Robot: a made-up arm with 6 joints.
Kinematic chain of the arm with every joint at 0, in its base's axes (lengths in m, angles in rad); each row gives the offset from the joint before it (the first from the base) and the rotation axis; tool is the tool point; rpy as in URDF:
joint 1: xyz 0 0 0.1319 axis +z
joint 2: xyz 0 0 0 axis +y
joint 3: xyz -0.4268 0 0.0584 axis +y
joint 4: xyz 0.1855 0 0.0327 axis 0.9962 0 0.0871
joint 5: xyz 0 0 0 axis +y
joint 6: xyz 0.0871 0 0.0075 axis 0.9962 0 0.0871
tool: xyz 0 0 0 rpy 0 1.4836 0
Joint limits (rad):
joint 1: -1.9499..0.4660
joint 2: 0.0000..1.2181
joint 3: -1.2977..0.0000
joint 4: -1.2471..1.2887
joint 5: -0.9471..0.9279
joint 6: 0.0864..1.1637
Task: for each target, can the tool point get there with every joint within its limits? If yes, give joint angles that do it. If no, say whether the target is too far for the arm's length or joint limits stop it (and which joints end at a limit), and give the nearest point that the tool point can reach.
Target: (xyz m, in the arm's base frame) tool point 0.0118 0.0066 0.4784
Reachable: yes | joints 0.2081 0.7891 -0.7321 0.1793 0.2600 0.2894
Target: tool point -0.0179 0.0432 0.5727
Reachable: yes | joints -0.9580 0.6916 -0.9764 -0.8278 -0.1603 0.2055
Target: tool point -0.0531 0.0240 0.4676
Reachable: yes | joints -0.2629 0.5744 -0.5539 -0.4307 -0.2600 0.9880
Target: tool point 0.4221 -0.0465 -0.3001
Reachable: no: joint limits stop it (at a limit: joint 1, joint 2, joint 3, joint 5) | nearest point 0.1079 0.1555 0.1722 | short by 0.602 m
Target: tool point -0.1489 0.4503 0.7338
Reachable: no: too far | nearest point -0.1091 0.3298 0.5728 | short by 0.205 m
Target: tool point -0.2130 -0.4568 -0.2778
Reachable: no: joint limits stop it (at a limit: joint 1, joint 2, joint 3, joint 5) | nearest point -0.1474 -0.1166 0.1689 | short by 0.565 m
